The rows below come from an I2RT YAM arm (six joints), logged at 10 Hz.
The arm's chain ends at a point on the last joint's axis. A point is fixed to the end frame.
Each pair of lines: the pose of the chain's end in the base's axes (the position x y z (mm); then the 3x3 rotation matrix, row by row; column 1 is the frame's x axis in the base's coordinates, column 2 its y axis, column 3 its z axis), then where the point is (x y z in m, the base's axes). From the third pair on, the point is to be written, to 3 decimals.
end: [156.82 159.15 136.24], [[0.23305 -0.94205 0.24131], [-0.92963 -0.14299 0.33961], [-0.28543 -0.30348 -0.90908]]
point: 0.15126 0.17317 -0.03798
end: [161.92 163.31 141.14], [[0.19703 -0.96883 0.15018], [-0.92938 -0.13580 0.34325], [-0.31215 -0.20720 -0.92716]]
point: 0.13884 0.17833 -0.03155
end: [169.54 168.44 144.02], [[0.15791 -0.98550 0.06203], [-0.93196 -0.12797 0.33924], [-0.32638 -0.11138 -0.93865]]
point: 0.130 0.183 -0.026
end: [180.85 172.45 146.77], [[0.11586 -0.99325 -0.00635], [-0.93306 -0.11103 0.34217], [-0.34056 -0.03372 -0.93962]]
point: 0.128 0.189 -0.019
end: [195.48 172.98 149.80], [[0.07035 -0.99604 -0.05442], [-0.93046 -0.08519 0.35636], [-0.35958 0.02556 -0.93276]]
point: 0.133 0.193 -0.012
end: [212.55 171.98 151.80], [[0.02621 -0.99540 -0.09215], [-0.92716 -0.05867 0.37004], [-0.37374 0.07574 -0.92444]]
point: 0.143 0.196 -0.007
